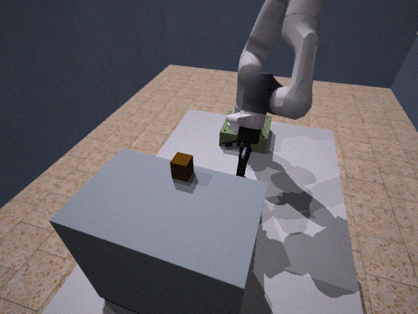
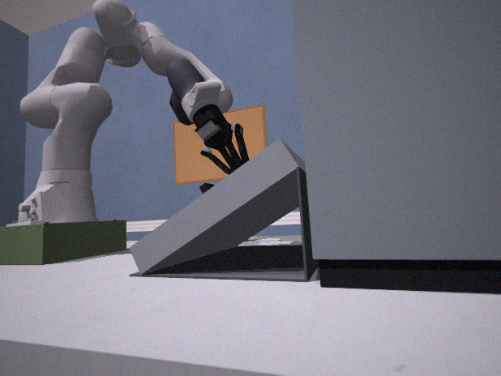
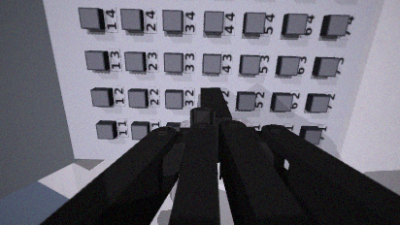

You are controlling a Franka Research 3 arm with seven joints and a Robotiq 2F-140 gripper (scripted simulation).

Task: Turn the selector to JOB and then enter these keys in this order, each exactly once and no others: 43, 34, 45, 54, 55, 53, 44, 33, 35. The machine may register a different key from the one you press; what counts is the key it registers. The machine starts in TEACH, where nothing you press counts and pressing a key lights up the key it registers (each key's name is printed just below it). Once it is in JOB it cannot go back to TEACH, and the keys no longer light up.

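Right now my hand is 3 cm short of the key 43, 3 cm to the left of it and 5 cm above it. Round my hand: key 53: 3 cm to the right, 7 cm below; key 33: 6 cm ahead, 3 cm to the right, 4 cm below; key 44: 3 cm ahead, 6 cm to the right, 5 cm below.
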